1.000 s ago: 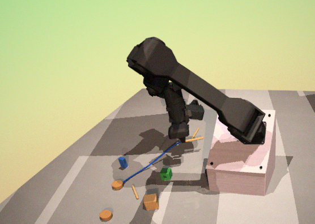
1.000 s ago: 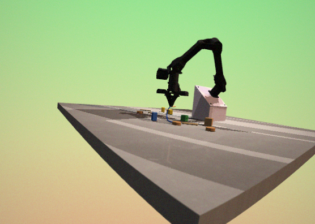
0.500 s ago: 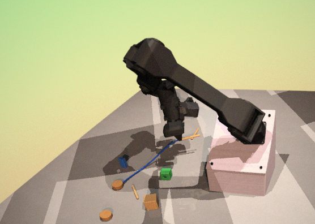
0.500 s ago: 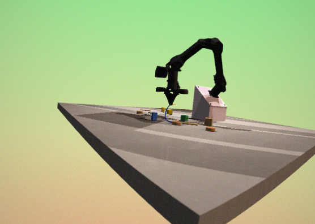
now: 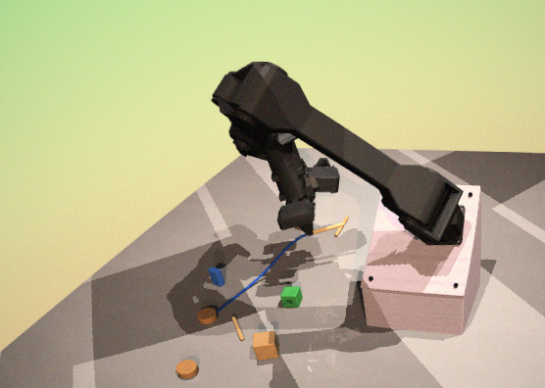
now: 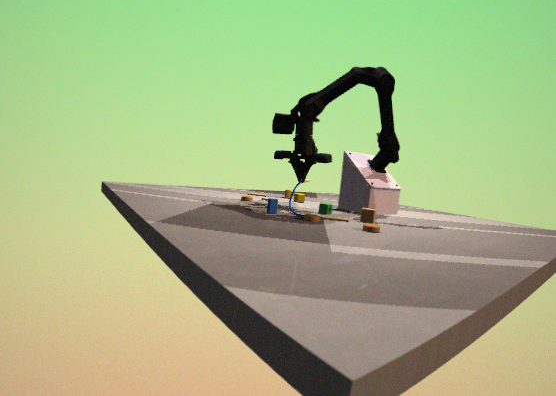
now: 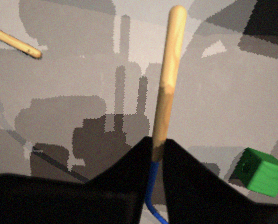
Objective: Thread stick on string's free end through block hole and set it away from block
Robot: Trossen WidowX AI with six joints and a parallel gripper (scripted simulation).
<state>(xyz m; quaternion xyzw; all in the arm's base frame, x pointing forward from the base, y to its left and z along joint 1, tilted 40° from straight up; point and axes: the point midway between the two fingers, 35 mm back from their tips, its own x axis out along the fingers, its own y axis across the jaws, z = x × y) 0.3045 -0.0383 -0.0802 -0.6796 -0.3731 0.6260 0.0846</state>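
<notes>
My gripper tip is now 12 cm to the right of the green block and 7 cm above it. The rest, counted from my gripper tip: round wooden button 14 cm ahead, 21 cm to the left, 8 cm below; thin wooden stick 1 cm behind, 1 cm to the right; blue block 19 cm ahead, 10 cm to the left, 6 cm below.
</notes>
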